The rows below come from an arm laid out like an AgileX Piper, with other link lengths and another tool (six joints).
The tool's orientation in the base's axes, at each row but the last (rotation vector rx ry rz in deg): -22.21, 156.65, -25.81; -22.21, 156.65, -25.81; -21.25, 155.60, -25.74; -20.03, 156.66, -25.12; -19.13, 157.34, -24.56; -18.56, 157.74, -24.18; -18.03, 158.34, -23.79; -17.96, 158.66, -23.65; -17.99, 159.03, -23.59; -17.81, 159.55, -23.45; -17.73, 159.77, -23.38
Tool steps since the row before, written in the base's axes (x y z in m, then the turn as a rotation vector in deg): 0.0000, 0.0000, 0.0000, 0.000, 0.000, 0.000; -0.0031, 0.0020, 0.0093, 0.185, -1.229, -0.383; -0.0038, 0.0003, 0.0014, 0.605, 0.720, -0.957; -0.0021, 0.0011, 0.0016, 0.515, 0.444, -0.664; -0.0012, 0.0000, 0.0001, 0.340, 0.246, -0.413; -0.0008, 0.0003, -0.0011, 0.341, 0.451, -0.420; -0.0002, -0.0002, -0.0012, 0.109, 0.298, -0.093; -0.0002, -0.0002, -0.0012, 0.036, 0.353, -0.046; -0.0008, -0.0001, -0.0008, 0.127, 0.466, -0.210; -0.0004, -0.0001, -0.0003, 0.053, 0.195, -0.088; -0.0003, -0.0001, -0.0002, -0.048, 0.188, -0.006
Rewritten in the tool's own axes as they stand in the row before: 0.0000, 0.0000, 0.0000, 0.000, 0.000, 0.000; -0.0005, -0.0008, -0.0100, 0.332, -1.025, 0.728; 0.0029, 0.0005, -0.0028, -0.475, 0.879, 0.896; 0.0011, 0.0009, -0.0025, -0.400, 0.541, 0.671; 0.0011, 0.0002, -0.0005, -0.258, 0.305, 0.432; 0.0010, 0.0008, 0.0006, -0.312, 0.498, 0.388; 0.0006, 0.0002, 0.0011, -0.152, 0.290, 0.049; 0.0006, 0.0002, 0.0011, -0.112, 0.338, -0.032; 0.0010, 0.0003, 0.0005, -0.180, 0.480, 0.120; 0.0005, 0.0001, 0.0002, -0.075, 0.201, 0.050; 0.0004, 0.0000, 0.0001, -0.001, 0.186, -0.056
